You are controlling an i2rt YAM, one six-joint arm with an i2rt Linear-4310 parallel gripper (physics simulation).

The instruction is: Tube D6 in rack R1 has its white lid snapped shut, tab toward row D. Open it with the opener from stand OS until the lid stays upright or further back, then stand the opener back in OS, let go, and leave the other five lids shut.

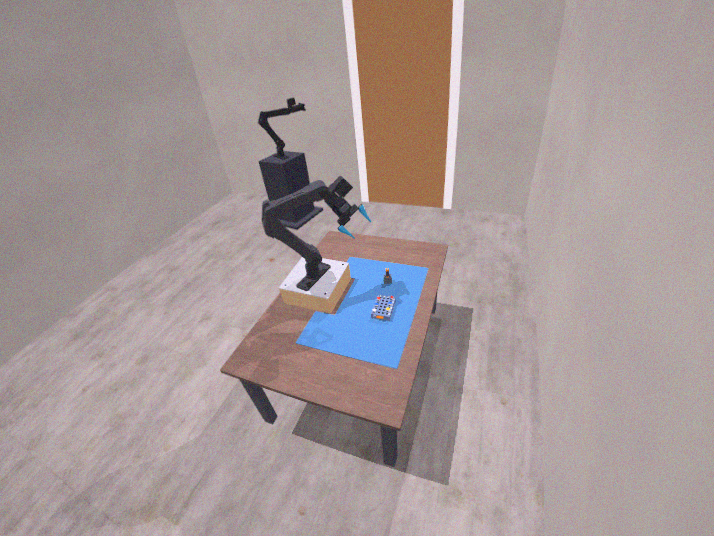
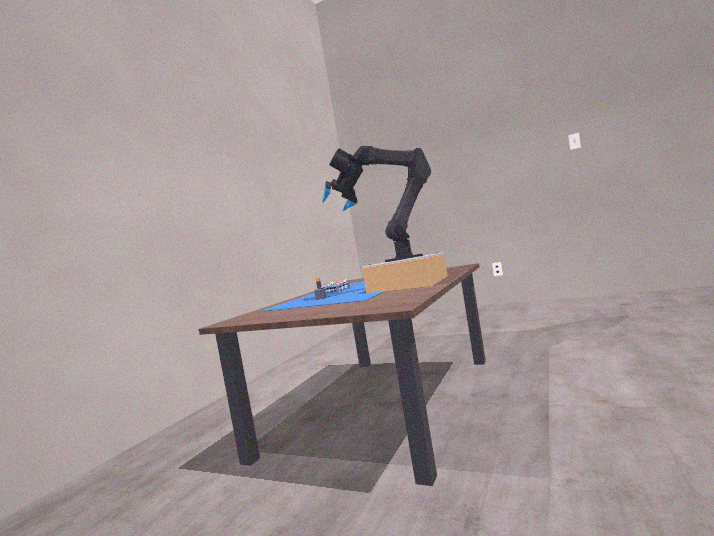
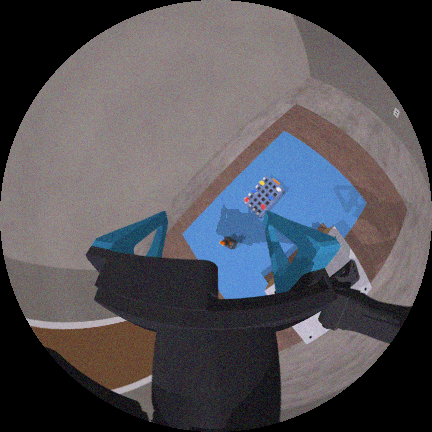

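Seen in the pictures: gripper, fingertip midpoint: (image 1: 362, 230) (image 2: 332, 206) (image 3: 215, 215); arm's base, link origin: (image 1: 314, 276) (image 2: 404, 258).
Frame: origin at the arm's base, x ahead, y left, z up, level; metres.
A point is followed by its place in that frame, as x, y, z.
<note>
Rack R1 (image 1: 383, 308) @(0.368, 0.016, -0.072) (image 3: 265, 195) @(0.353, 0.028, -0.080) stands on the blue mat, a small grey block with coloured lids and dark holes. The lid states and tube D6 are too small to tell. The opener (image 1: 387, 271) @(0.287, 0.219, -0.032) (image 2: 317, 280) @(0.284, 0.226, -0.026) (image 3: 223, 243) @(0.278, 0.216, -0.018), with an orange top, stands upright in the dark stand OS (image 1: 387, 279) @(0.291, 0.208, -0.074) (image 2: 320, 293) @(0.274, 0.232, -0.079) (image 3: 232, 244) @(0.270, 0.210, -0.071), beside the rack. My gripper (image 1: 362, 229) @(0.246, 0.094, 0.266) (image 2: 335, 205) @(0.246, 0.094, 0.266) (image 3: 215, 215) @(0.246, 0.094, 0.266) is open and empty, with blue fingers wide apart, high above the table and well above the opener and the rack.
The blue mat (image 1: 351, 340) @(0.320, -0.186, -0.102) (image 2: 288, 305) @(0.361, 0.333, -0.102) (image 3: 285, 155) @(0.447, -0.136, -0.102) lies on the wooden table (image 1: 322, 386) @(0.339, -0.425, -0.105) (image 2: 369, 311) @(-0.156, 0.512, -0.105) (image 3: 380, 215) @(0.025, -0.355, -0.105). The arm's base stands on a box (image 1: 311, 300) @(0.057, -0.108, -0.044) (image 2: 403, 275) @(-0.061, 0.134, -0.052) with a white top. A dark pedestal (image 1: 285, 184) with a second small arm stands behind the table.
</note>
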